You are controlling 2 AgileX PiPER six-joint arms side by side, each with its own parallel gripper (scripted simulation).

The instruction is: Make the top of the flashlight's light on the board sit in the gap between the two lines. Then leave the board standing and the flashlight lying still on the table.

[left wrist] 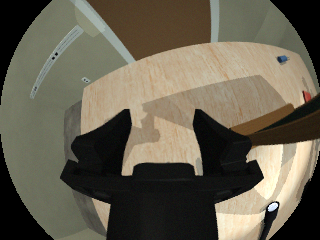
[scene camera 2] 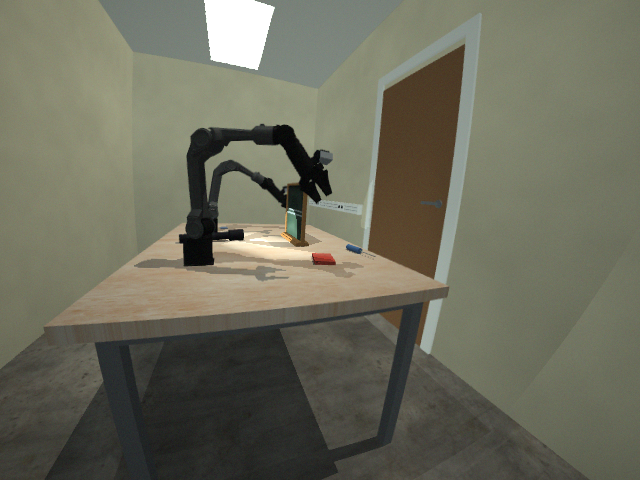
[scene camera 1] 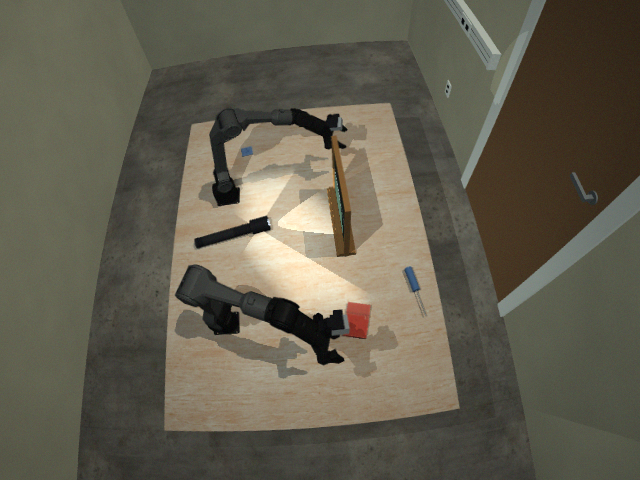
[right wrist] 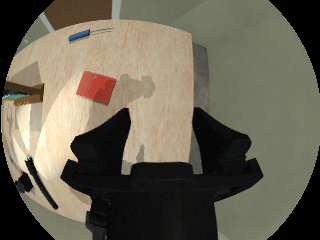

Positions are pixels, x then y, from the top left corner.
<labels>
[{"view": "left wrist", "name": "my left gripper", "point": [162, 116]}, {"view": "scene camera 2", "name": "my right gripper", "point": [323, 198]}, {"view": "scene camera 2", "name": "framed board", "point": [294, 232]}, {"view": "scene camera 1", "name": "my right gripper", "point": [339, 349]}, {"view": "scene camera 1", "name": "black flashlight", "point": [261, 224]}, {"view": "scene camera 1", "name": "red block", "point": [358, 314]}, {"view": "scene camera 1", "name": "framed board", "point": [339, 204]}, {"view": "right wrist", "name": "my right gripper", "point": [161, 115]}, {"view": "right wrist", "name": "red block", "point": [96, 87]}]
</labels>
